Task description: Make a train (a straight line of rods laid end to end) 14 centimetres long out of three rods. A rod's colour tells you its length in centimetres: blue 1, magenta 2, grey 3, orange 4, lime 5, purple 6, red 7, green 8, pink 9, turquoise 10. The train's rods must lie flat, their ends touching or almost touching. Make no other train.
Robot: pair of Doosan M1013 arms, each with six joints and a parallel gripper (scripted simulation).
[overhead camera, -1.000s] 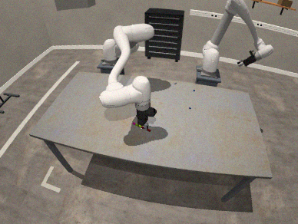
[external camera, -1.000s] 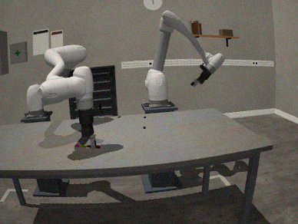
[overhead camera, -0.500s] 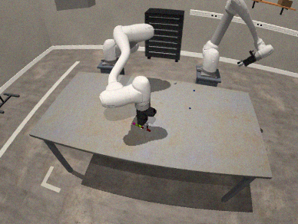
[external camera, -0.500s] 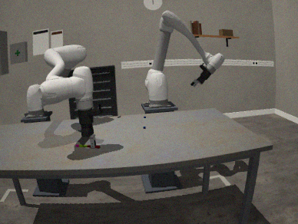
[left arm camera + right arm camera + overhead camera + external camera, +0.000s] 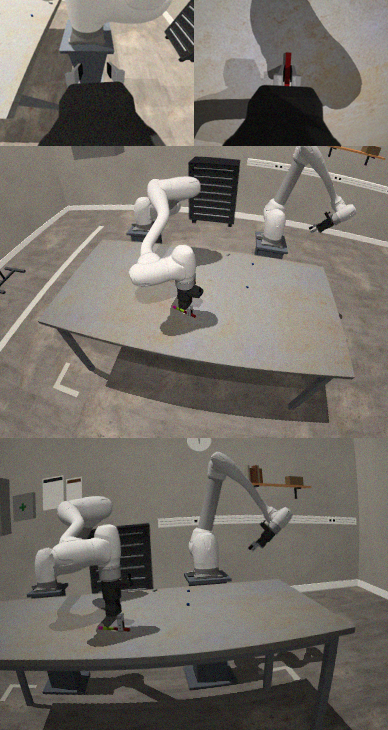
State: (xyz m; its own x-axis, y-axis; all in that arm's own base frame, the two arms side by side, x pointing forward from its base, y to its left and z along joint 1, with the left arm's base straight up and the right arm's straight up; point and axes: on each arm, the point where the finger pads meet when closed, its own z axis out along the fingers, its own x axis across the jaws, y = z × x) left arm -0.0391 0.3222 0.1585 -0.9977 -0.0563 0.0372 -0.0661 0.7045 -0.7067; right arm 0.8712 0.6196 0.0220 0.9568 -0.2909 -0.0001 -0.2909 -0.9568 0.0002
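The red rod is 20 mm below my right hand. Round my right hand: small grey piece (590 mm behind, 150 mm to the left, 20 mm below); lime rod (60 mm to the right, 20 mm below, 20 mm behind); magenta rod (90 mm to the right, 30 mm behind, 20 mm below).
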